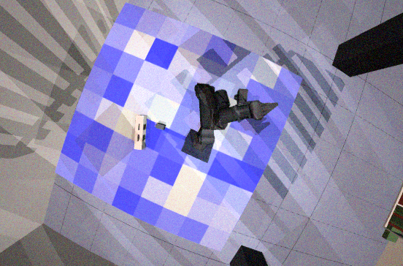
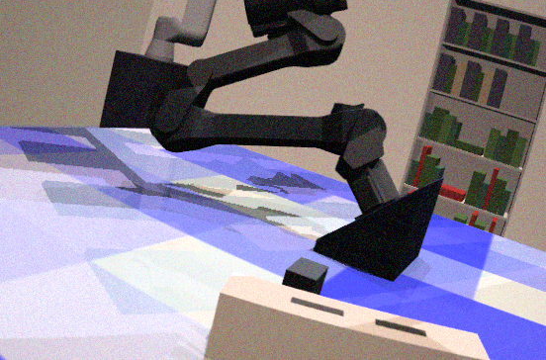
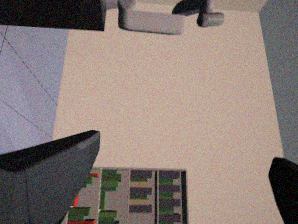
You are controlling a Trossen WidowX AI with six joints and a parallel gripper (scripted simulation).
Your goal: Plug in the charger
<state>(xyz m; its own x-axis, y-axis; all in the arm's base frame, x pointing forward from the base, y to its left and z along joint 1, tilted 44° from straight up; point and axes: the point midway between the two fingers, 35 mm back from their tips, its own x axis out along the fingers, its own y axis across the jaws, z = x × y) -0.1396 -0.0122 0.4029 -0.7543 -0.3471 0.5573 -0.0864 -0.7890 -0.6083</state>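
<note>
The charger is 42 cm ahead of my gripper tip, 33 cm to the left of it and 34 cm below it.
</note>
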